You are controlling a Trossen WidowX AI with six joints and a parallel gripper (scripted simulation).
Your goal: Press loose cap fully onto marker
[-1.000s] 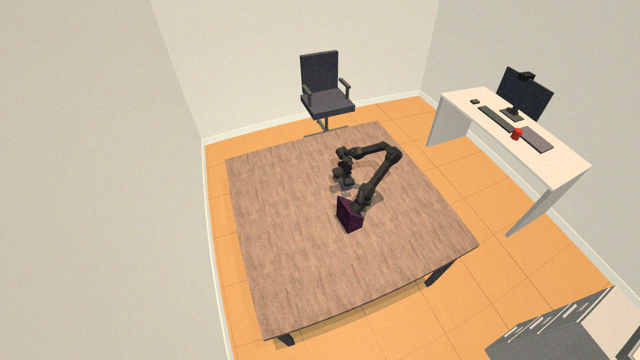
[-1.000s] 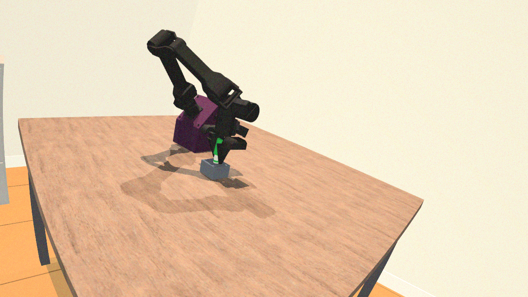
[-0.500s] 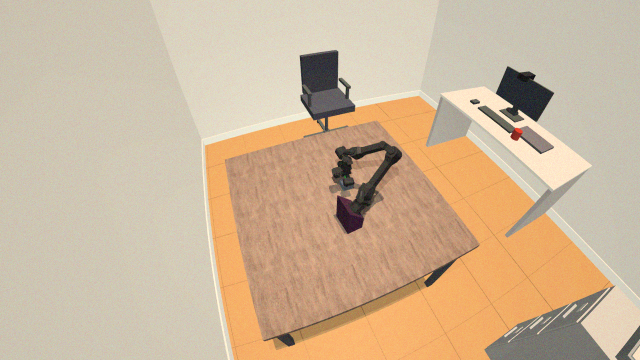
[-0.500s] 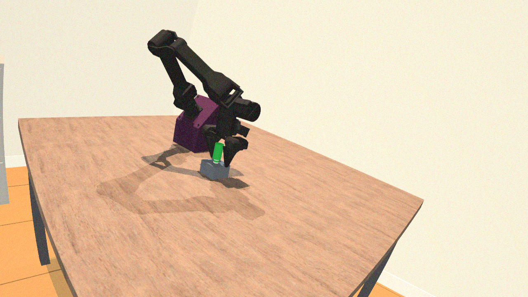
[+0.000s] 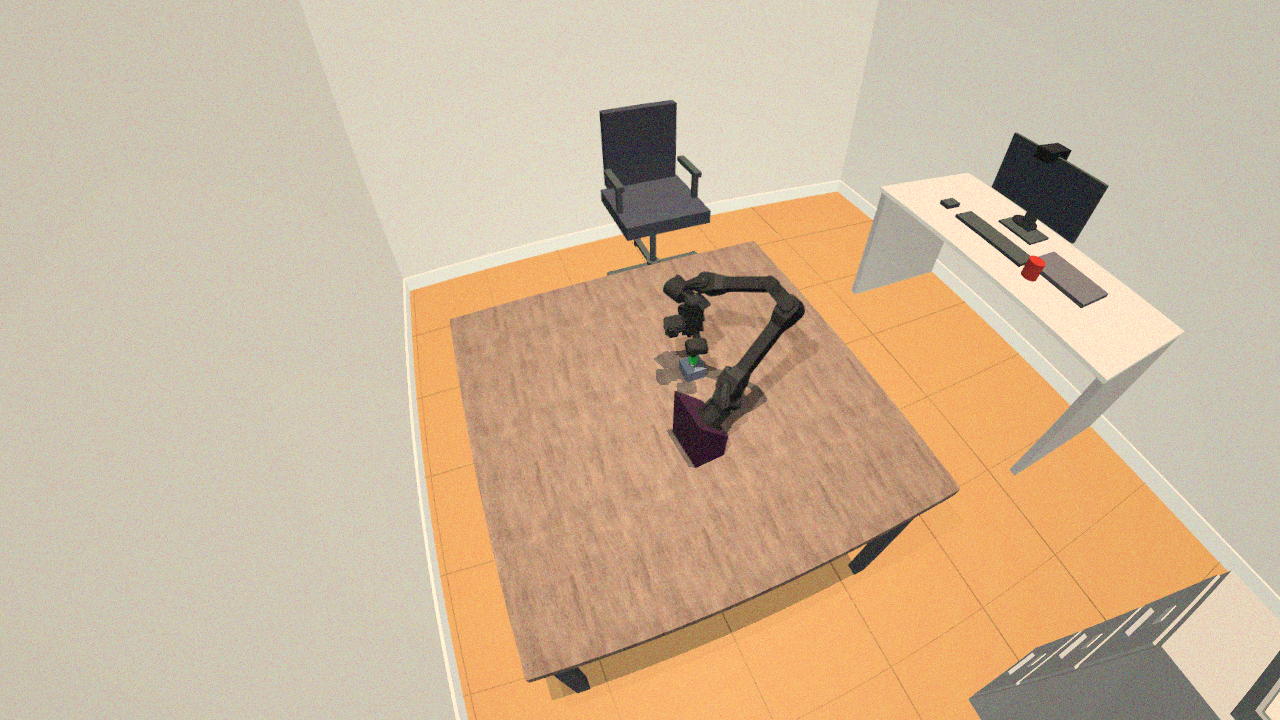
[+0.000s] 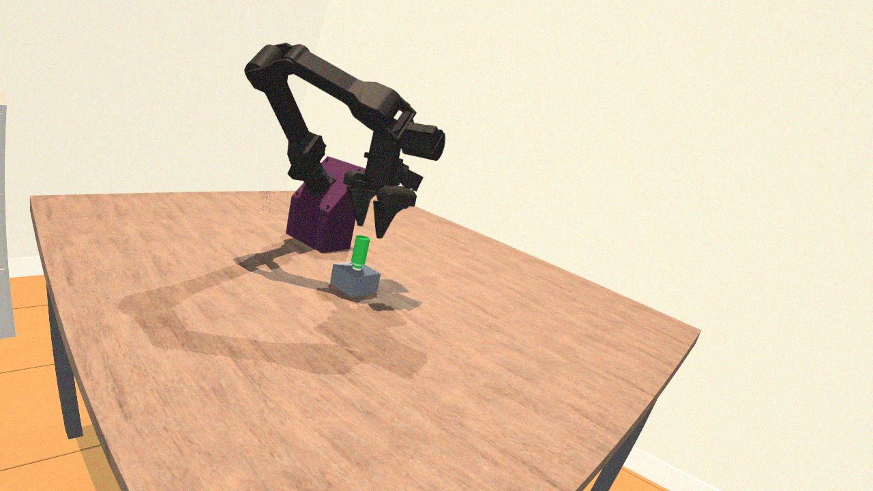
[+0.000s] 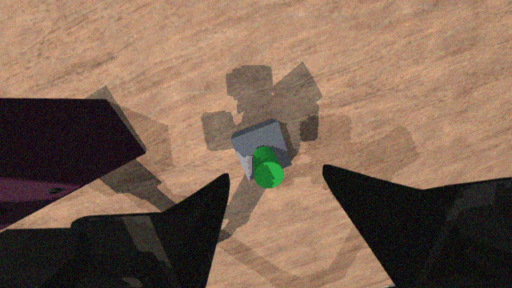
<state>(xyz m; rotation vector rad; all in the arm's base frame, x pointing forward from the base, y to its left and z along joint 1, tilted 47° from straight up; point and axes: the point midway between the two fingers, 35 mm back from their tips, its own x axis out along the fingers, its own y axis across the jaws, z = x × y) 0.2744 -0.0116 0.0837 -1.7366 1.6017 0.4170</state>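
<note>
The green cap is 4 cm below my gripper tip, 1 cm to the right of it and 1 cm behind it. Also, from my gripper tip: marker (4 cm below, 1 cm to the right, 1 cm behind); grey holder block (10 cm below, 1 cm to the right, 1 cm behind).
</note>
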